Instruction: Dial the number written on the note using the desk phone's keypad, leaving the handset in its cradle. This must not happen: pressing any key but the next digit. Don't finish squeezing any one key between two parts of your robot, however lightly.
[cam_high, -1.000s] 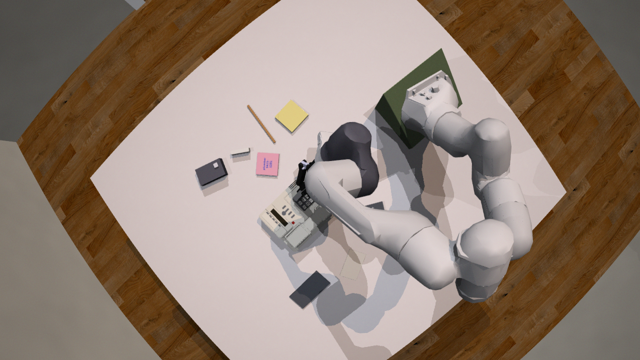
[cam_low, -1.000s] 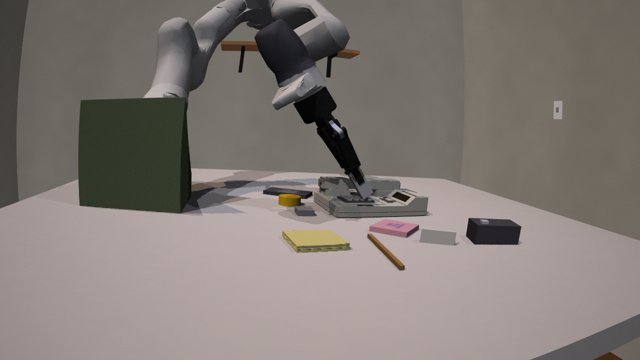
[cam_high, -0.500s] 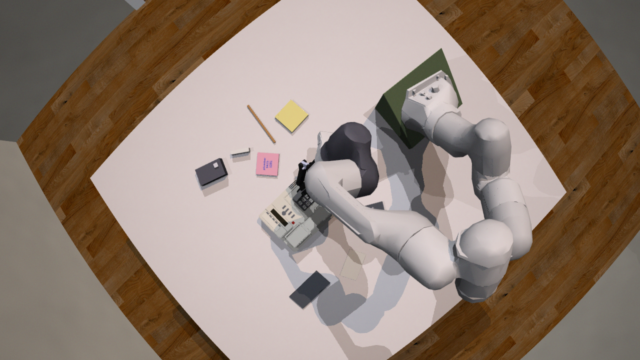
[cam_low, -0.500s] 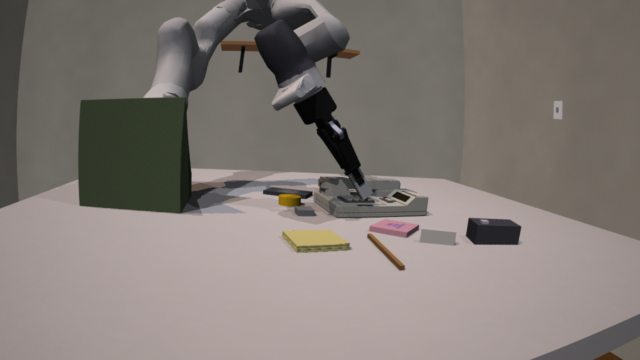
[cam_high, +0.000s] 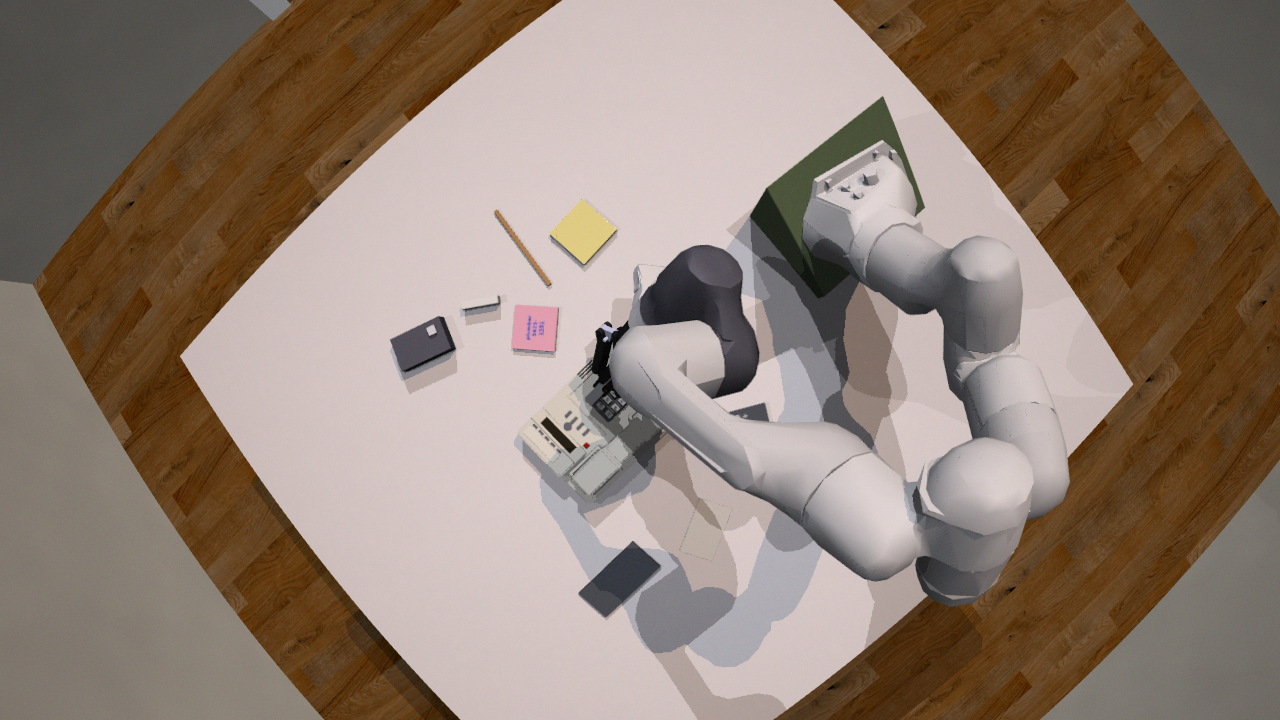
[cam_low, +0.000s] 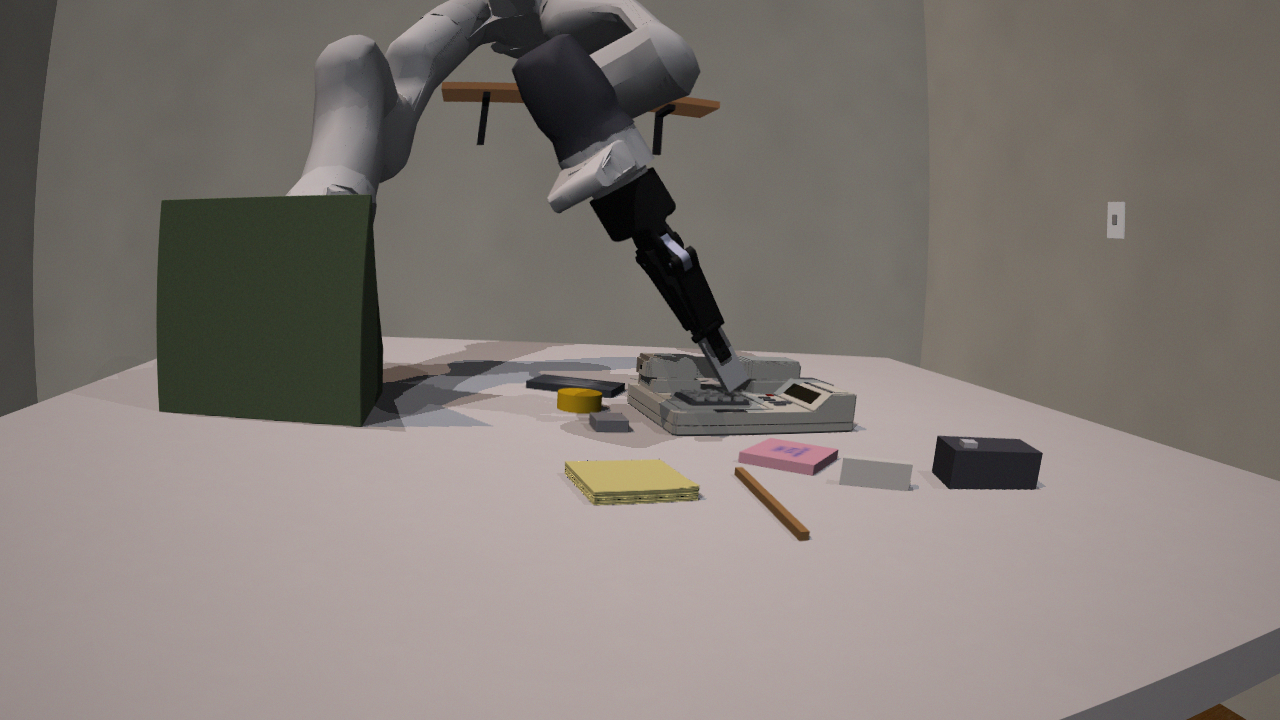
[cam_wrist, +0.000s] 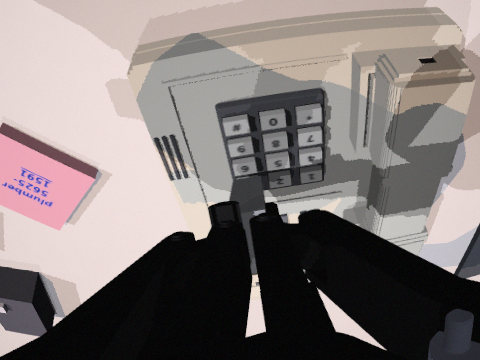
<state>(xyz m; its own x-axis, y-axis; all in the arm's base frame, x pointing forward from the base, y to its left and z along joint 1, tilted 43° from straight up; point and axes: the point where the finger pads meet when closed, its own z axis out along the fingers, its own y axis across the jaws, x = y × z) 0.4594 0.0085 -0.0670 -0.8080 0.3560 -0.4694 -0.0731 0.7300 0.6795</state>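
Now: hand 9 cm to the right of the handset, 3 cm short of it and 3 cm above it. The rest, counted from my hand: pink note: 15 cm to the right, 7 cm below, 2 cm ahead; then grey block: 12 cm behind, 7 cm below, 2 cm to the right; then white block: 25 cm to the right, 7 cm ahead, 6 cm below.
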